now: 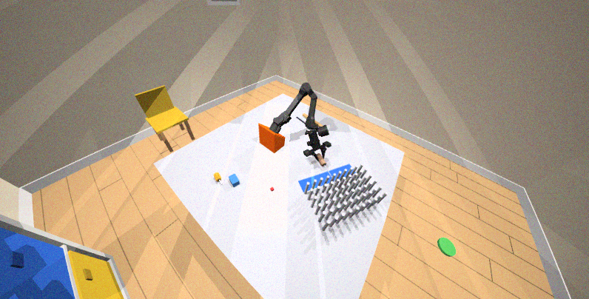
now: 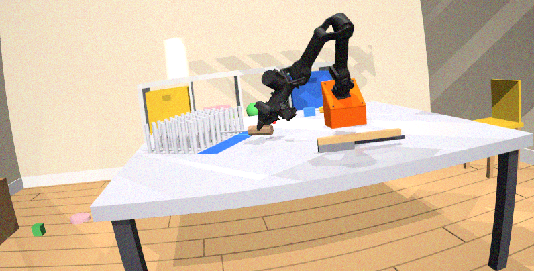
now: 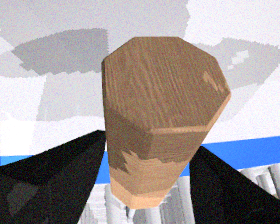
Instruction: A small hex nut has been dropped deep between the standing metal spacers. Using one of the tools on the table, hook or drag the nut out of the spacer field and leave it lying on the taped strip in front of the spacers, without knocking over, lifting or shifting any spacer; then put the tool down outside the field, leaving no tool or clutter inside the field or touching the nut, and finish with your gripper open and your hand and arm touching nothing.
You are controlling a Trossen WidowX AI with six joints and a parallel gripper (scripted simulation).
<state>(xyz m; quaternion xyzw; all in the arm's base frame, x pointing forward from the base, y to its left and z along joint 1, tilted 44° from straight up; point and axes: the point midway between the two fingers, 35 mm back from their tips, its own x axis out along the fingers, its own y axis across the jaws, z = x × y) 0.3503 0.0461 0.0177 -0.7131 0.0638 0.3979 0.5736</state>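
Now: gripper tip 90 mm short of the blue taped strip, 70 mm to the left of it and 40 mm above it. Round my gripper tip: small red cube 160 mm behind, 340 mm to the right, 30 mm below; yellow piece 460 mm behind, 470 mm to the right, 20 mm below; blue block 370 mm behind, 420 mm to the right, 20 mm below.
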